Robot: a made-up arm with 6 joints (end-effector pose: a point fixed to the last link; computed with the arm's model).
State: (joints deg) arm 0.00 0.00 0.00 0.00 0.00 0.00
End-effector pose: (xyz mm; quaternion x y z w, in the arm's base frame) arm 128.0 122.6 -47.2 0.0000 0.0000 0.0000 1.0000
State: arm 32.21 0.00 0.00 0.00 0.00 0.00
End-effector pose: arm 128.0 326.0 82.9 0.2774 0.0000 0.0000 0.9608
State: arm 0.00 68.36 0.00 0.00 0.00 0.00
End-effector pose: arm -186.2 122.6 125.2 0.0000 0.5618 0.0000 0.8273
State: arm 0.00 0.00 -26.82 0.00 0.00 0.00
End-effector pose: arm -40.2 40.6 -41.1 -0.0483 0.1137 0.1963 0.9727
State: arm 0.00 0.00 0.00 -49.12 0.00 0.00
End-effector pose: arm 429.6 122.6 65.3 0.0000 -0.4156 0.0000 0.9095
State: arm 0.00 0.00 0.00 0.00 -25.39 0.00
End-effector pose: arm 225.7 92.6 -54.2 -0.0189 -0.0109 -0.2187 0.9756
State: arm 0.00 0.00 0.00 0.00 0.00 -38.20
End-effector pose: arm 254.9 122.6 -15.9 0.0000 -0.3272 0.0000 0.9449
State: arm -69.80 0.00 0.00 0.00 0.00 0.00
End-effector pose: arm 128.0 -349.9 109.9 -0.5721 0.0000 0.0000 0.8202
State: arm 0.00 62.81 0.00 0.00 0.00 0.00
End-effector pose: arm -170.8 122.6 98.4 0.0000 0.5211 0.0000 0.8535
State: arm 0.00 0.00 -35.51 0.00 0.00 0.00
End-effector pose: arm -85.3 1.0 -29.3 -0.0635 0.1495 0.2581 0.9524
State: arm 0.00 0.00 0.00 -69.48 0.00 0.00
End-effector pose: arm 507.7 122.6 177.7 0.0000 -0.5699 0.0000 0.8217
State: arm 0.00 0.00 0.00 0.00 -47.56 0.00
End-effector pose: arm 293.4 34.0 -57.1 -0.0347 -0.0200 -0.4012 0.9151
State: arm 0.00 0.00 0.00 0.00 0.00 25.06
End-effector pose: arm 45.4 122.6 -20.8 0.0000 0.2170 0.0000 0.9762
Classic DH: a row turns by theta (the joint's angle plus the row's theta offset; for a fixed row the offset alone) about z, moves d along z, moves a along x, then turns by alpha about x. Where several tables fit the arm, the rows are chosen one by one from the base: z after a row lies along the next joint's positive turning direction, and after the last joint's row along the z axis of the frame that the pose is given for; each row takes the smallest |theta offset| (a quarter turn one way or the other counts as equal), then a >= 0, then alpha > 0; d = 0 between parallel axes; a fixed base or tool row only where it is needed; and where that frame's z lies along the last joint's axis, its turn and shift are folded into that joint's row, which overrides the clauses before.
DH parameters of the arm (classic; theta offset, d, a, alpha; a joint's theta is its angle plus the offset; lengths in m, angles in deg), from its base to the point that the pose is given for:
base (fixed): -90 0.37 0.001 -90
joint 1: 90 0.0978 0.0997 -90
joint 2: 76.17 -0.1424 -0.0699 119.35
joint 3: 0 -0.0607 -0.0027 -119.35
joint 4: 18.77 0.0229 0.0121 -87.15
joint 5: 0 -0.1877 -0.0188 87.15
joint 6: -4.94 0.2227 0.0182 -90
tool (fixed): 180 -0.1989 0 0

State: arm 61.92 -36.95 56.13 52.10 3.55 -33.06
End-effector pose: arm 366.4 199.4 519.9 0.6720 -0.1797 -0.4316 0.5743
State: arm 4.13 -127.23 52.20 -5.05 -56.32 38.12
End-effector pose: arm -62.1 -66.8 683.4 0.7823 -0.5633 0.0228 0.2649
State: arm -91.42 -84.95 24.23 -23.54 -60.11 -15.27
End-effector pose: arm 272.0 330.9 524.6 0.1402 -0.8329 0.1944 0.4989
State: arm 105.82 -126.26 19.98 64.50 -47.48 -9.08
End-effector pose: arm 389.5 6.4 481.3 0.7507 -0.0717 -0.6323 0.1776
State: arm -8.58 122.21 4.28 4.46 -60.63 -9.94
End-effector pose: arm -303.8 -62.1 261.0 -0.5358 0.6884 -0.2236 0.4348
